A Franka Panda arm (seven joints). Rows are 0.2 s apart.
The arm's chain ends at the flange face. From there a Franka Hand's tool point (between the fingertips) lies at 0.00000 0.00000 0.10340 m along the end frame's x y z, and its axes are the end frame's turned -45 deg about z.
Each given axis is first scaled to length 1.
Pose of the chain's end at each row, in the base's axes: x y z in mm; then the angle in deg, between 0 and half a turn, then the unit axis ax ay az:
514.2 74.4 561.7 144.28 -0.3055 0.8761 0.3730
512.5 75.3 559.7 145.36 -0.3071 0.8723 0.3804
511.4 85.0 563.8 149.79 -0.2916 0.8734 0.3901
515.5 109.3 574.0 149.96 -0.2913 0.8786 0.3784
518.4 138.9 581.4 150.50 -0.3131 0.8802 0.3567
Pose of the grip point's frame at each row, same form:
545.7 154.1 503.8 130.43 -0.6474 0.7260 0.2320
541.8 155.9 501.9 131.08 -0.6477 0.7220 0.2434
534.9 165.8 503.8 134.73 -0.6314 0.7273 0.2689
539.7 188.5 512.1 135.42 -0.6319 0.7309 0.2577
541.6 215.6 516.0 136.91 -0.6509 0.7209 0.2379

